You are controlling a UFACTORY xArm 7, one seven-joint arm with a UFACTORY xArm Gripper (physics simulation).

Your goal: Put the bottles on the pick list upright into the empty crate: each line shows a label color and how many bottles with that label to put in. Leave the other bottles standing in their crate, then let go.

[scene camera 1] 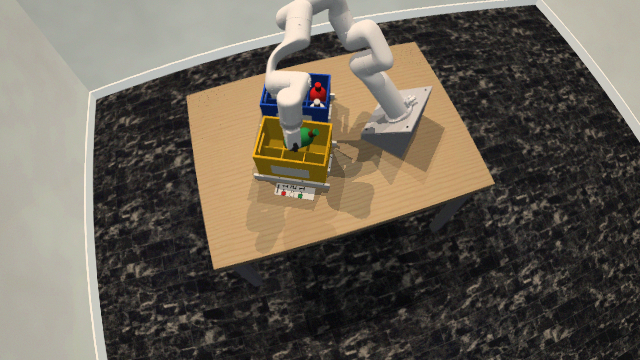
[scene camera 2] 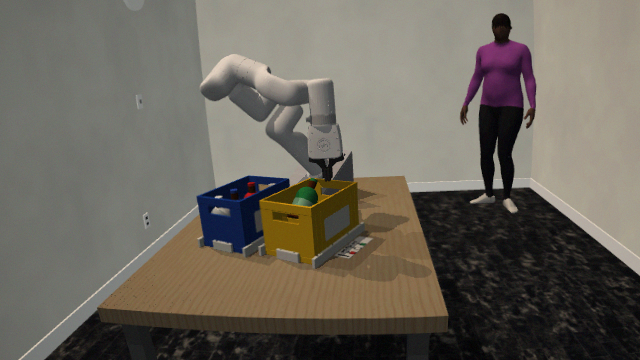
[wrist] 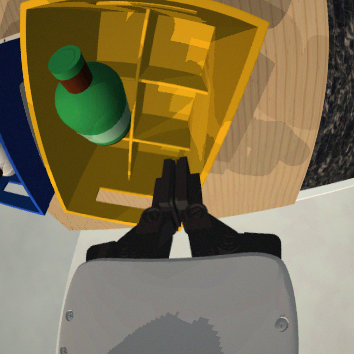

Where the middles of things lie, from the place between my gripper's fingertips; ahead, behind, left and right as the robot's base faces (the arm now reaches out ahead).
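Scene:
There's a green bottle (wrist: 89, 97) here, and my hand is 9 cm above it, 8 cm to the left of it and 5 cm past it.

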